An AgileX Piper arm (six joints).
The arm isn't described. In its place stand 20 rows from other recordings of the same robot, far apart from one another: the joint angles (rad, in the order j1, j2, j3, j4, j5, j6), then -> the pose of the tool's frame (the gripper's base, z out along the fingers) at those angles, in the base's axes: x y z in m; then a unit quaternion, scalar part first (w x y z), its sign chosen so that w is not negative.
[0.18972 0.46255 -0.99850 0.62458 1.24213 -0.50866] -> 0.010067, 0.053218, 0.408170, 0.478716, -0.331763, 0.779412, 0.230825
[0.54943 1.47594 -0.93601 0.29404 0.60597 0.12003] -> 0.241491, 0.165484, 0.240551, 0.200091, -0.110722, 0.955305, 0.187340
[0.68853 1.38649 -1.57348 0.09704 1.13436 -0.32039] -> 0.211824, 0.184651, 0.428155, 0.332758, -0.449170, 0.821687, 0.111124
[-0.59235 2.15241 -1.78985 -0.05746 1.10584 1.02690] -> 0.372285, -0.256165, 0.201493, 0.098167, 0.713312, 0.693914, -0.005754
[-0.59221 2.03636 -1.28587 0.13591 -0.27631 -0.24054] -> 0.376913, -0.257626, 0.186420, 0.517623, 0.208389, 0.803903, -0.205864
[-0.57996 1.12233 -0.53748 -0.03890 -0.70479 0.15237] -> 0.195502, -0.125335, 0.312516, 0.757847, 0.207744, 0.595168, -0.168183
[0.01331 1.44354 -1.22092 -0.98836 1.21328 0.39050] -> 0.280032, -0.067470, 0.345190, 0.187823, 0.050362, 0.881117, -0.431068
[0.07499 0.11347 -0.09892 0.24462 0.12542 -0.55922] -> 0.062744, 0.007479, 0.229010, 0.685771, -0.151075, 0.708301, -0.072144
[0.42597 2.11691 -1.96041 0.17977 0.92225 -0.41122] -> 0.432873, 0.210657, 0.273850, 0.283812, -0.359167, 0.884890, 0.086139
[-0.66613 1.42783 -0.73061 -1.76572 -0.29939 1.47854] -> 0.239868, -0.155040, 0.228318, 0.442792, 0.101267, 0.887049, -0.082614
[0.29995 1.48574 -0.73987 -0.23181 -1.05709 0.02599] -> 0.289644, 0.108640, 0.305201, 0.815144, -0.189294, 0.528579, 0.142520
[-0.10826 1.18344 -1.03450 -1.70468 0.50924 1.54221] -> 0.254102, -0.071843, 0.406546, 0.656527, 0.152431, 0.686457, -0.272971
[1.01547 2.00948 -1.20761 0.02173 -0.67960 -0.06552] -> 0.238119, 0.381423, 0.211331, 0.617237, -0.360871, 0.622381, 0.318485
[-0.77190 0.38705 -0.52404 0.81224 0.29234 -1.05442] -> 0.071765, -0.043290, 0.344320, 0.653519, 0.102233, 0.692636, -0.287606
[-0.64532 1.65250 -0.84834 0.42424 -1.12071 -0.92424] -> 0.254465, -0.233791, 0.283390, 0.557437, 0.131763, 0.562393, -0.596335
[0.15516 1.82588 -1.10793 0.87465 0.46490 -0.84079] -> 0.365018, 0.088781, 0.187295, 0.292773, -0.136551, 0.927913, 0.186052
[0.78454 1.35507 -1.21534 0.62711 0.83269 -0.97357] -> 0.175288, 0.230804, 0.358263, 0.345165, -0.614197, 0.662954, 0.253209
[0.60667 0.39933 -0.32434 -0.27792 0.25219 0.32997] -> 0.080511, 0.048290, 0.272664, 0.595249, -0.190816, 0.760028, 0.177837
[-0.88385 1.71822 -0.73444 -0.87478 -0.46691 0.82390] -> 0.230184, -0.231072, 0.167423, 0.487729, 0.297873, 0.818519, -0.058471
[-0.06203 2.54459 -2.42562 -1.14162 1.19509 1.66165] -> 0.533031, -0.110230, 0.227560, 0.479852, 0.558112, 0.622727, -0.265451
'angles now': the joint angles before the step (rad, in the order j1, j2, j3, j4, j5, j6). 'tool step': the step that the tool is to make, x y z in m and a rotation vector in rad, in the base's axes. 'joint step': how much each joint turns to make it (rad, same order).
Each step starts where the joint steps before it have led.
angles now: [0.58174 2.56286 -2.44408 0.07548 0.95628 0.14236]
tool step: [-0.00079 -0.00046 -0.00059 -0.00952 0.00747 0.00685]
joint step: [0.00000 -0.00002 0.00003 0.00000 0.01194 -0.00711]
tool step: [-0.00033 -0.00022 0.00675 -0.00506 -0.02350 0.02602]
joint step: [0.00001 -0.01075 -0.00218 -0.00001 -0.00199 -0.03133]
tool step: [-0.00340 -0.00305 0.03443 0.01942 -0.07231 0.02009]
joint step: [-0.00002 -0.06126 0.00000 -0.00860 -0.00836 -0.02563]
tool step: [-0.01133 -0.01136 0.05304 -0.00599 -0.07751 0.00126]
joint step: [0.00002 -0.10066 -0.00213 -0.04467 0.04151 -0.00465]
